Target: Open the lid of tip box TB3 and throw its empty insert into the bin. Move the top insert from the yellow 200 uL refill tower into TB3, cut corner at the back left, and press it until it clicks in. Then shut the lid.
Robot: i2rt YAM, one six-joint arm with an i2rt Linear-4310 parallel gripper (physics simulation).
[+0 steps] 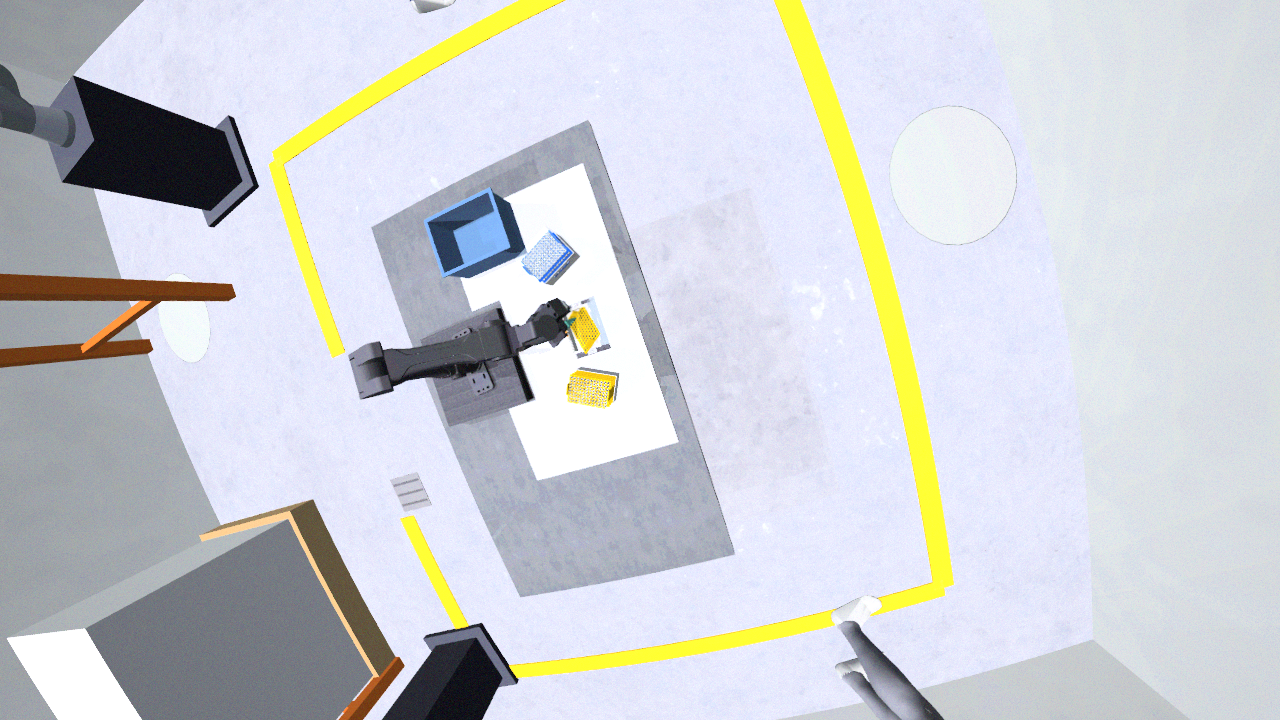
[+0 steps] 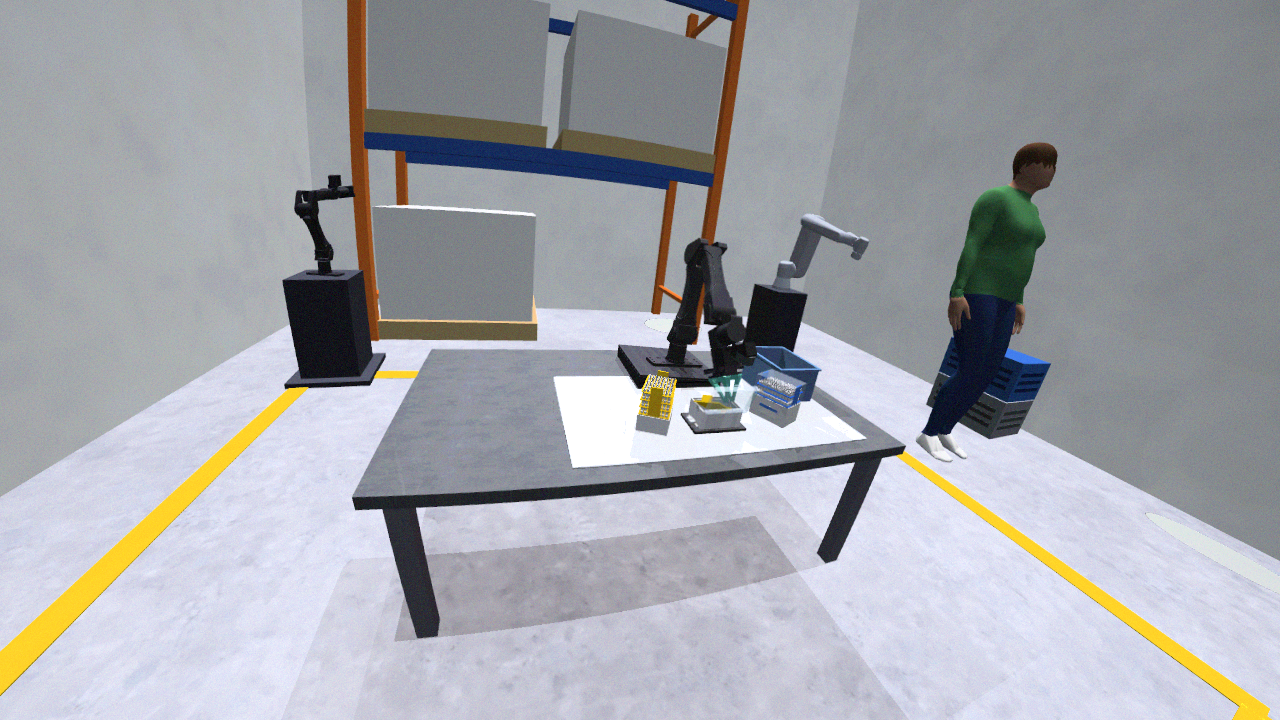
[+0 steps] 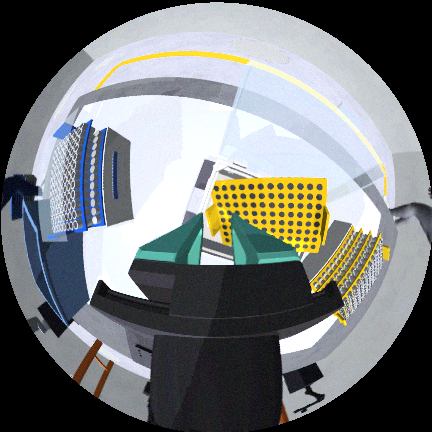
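Tip box TB3 [image 1: 601, 349] [image 2: 716, 419] [image 3: 204, 175] stands on the white mat, its clear lid [image 3: 295, 130] raised. A yellow insert [image 1: 586, 330] [image 2: 706, 400] [image 3: 275, 210] with empty holes sits skewed over the box, turned against its walls, and seems tilted. Its cut corner cannot be made out. My gripper [image 1: 570, 324] [image 2: 726, 394] [image 3: 216, 218] has its teal fingers partly open over the box, beside the insert's near left part, with a gap between them. The yellow refill tower [image 1: 590, 388] [image 2: 657, 402] [image 3: 352, 275] stands beside TB3, with several stacked inserts.
A blue refill tower [image 1: 547, 257] [image 2: 775, 400] [image 3: 70, 180] stands on the other side of TB3. The blue bin [image 1: 512, 230] [image 3: 60, 270] is beyond it, near the arm's base side. A person [image 2: 1000, 250] stands on the floor beyond the table.
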